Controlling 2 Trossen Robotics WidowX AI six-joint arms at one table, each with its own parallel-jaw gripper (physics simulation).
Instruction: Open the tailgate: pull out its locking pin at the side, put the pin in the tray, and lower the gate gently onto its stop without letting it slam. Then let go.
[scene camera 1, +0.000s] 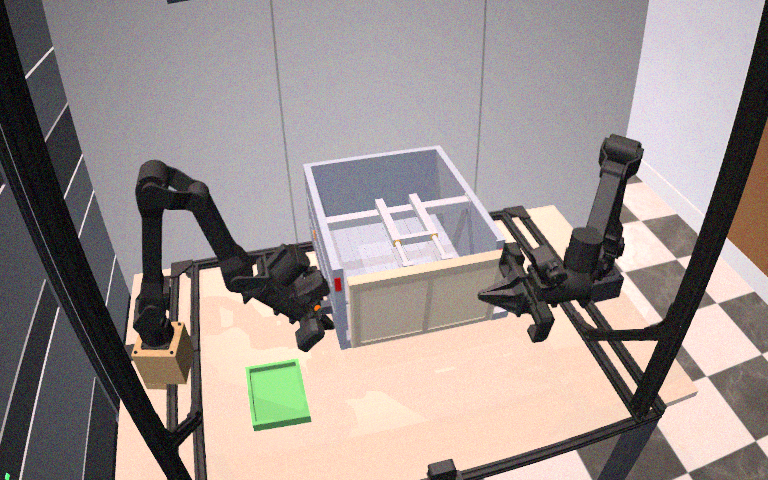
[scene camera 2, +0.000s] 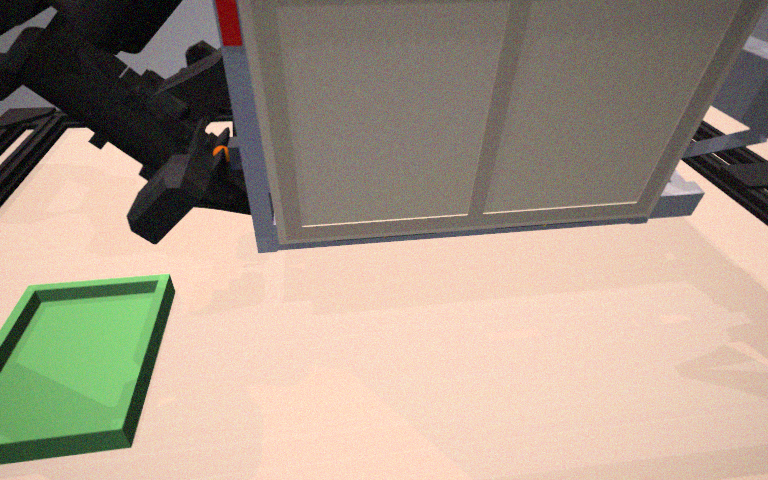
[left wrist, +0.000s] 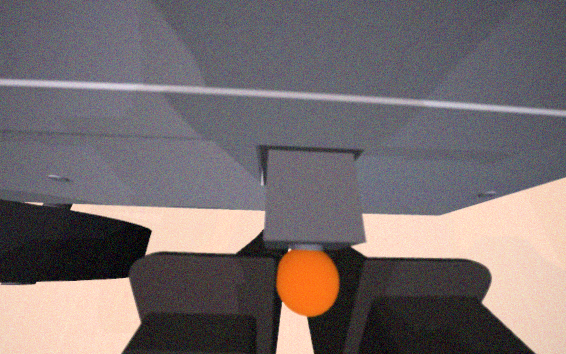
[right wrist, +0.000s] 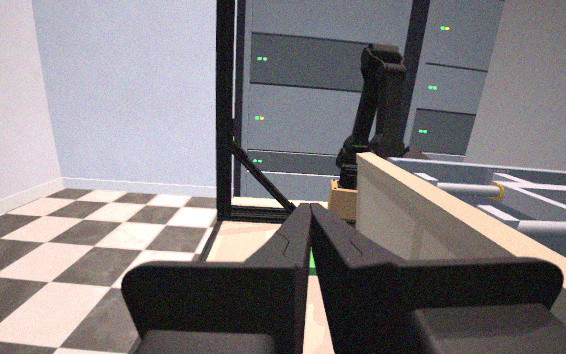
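Where they show: left gripper, fingertip midpoint: (scene camera 1: 334, 327); right gripper, fingertip midpoint: (scene camera 1: 478, 295) (right wrist: 308, 211); left arm's base, link origin: (scene camera 1: 157, 338) (right wrist: 347, 185).
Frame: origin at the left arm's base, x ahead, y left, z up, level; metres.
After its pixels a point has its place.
Note:
The beige tailgate (scene camera 1: 425, 297) {x 0.546, y -0.014, z 0.104 m} (scene camera 2: 382, 119) {x 0.481, y -0.024, z 0.086 m} (right wrist: 387, 207) {x 0.499, y -0.029, z 0.142 m} stands upright and closes the front of the grey truck bed (scene camera 1: 320, 229) {x 0.356, y 0.122, z 0.169 m}. Its locking pin, with an orange ball knob (left wrist: 307, 282) (scene camera 1: 317, 308) {x 0.338, y 0.065, z 0.013 m} (scene camera 2: 220, 152), sits in a grey bracket (left wrist: 313, 197) {x 0.354, y 0.073, z 0.019 m} on the bed's left side. My left gripper (scene camera 1: 321, 311) (scene camera 2: 215, 143) is shut on the pin's knob there. My right gripper (scene camera 1: 483, 294) {x 0.622, y -0.103, z 0.183 m} (right wrist: 308, 211) {x 0.622, y -0.103, z 0.183 m} is shut and empty; its tip hovers just off the right end of the gate. The green tray (scene camera 1: 282, 422) {x 0.264, y -0.143, z -0.094 m} (scene camera 2: 158, 305) {x 0.295, y -0.020, z -0.087 m} lies on the table in front of the left gripper.
A red marker (scene camera 1: 337, 284) {x 0.388, y -0.004, z 0.137 m} (scene camera 2: 229, 24) {x 0.389, y -0.004, z 0.133 m} sits on the bed's front left post. White slats (scene camera 1: 392, 224) {x 0.494, y 0.113, z 0.179 m} cross inside the bed. A black frame rail (scene camera 1: 194, 333) {x 0.039, y 0.106, z -0.094 m} runs around the table (scene camera 1: 430, 405) {x 0.554, y -0.104, z -0.109 m}. The left arm's wooden base block (scene camera 1: 168, 357) {x 0.034, y -0.049, z -0.004 m} stands at the far left.

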